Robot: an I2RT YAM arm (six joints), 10 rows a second.
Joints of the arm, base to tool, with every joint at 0 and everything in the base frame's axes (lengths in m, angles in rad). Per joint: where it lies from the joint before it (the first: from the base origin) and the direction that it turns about. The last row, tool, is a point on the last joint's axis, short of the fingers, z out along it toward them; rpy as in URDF.
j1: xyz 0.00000 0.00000 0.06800 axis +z
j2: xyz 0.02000 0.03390 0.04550 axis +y
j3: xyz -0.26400 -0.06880 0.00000 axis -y
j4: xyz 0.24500 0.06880 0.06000 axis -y
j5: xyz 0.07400 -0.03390 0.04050 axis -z
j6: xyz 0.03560 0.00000 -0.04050 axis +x
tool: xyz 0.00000 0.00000 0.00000 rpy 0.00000 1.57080 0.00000
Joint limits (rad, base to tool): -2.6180..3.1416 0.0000..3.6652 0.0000..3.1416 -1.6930..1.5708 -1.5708..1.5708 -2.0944..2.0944
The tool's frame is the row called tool.
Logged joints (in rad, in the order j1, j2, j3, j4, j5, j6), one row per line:
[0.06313, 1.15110, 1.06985, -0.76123, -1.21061, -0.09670]
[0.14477, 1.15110, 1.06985, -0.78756, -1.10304, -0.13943]
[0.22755, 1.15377, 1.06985, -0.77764, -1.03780, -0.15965]
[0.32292, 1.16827, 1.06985, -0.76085, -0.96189, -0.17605]
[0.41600, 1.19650, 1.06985, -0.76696, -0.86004, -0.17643]
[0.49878, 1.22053, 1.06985, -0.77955, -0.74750, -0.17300]
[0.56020, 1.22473, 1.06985, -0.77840, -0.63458, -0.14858]
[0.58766, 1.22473, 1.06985, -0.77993, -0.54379, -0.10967]
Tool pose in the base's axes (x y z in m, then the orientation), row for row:
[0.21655, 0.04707, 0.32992, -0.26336, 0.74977, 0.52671, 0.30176]
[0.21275, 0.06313, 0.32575, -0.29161, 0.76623, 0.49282, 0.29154]
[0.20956, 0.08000, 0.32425, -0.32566, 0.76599, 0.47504, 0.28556]
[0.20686, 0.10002, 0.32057, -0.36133, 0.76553, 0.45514, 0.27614]
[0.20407, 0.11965, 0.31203, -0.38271, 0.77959, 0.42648, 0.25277]
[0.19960, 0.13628, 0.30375, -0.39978, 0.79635, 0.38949, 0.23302]
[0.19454, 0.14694, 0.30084, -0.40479, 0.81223, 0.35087, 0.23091]
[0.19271, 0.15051, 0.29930, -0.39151, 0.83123, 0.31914, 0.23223]
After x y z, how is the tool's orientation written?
As a quaternion, x y z w.
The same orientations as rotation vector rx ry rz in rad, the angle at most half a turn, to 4 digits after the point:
[-0.6985, 1.9885, 1.3969]
[-0.7773, 2.0425, 1.3137]
[-0.8707, 2.0481, 1.2701]
[-0.9707, 2.0566, 1.2227]
[-1.0405, 2.1195, 1.1595]
[-1.0981, 2.1875, 1.0699]
[-1.1131, 2.2335, 0.9649]
[-1.0759, 2.2842, 0.8770]

